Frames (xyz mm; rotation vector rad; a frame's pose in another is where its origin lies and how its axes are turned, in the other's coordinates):
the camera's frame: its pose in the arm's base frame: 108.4 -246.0 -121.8 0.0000 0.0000 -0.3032
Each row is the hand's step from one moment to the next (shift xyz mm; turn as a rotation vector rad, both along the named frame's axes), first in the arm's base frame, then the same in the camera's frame.
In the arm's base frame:
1: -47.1 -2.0 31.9 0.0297 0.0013 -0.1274
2: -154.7 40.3 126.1 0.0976 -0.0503 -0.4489
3: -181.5 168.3 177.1 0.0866 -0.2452 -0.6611
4: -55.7 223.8 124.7 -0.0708 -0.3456 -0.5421
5: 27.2 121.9 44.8 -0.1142 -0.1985 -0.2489
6: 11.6 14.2 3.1 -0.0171 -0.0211 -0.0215
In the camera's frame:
1: -44.4 -16.0 31.9 0.0280 0.0101 -0.1274
2: -159.7 -7.7 126.1 0.1082 -0.0189 -0.4489
3: -223.5 106.4 177.1 0.1559 -0.2082 -0.6611
4: -120.0 197.0 124.7 0.0356 -0.3510 -0.5421
5: -10.4 124.5 44.8 -0.0497 -0.2235 -0.2489
6: 6.8 17.0 3.1 -0.0100 -0.0252 -0.0215

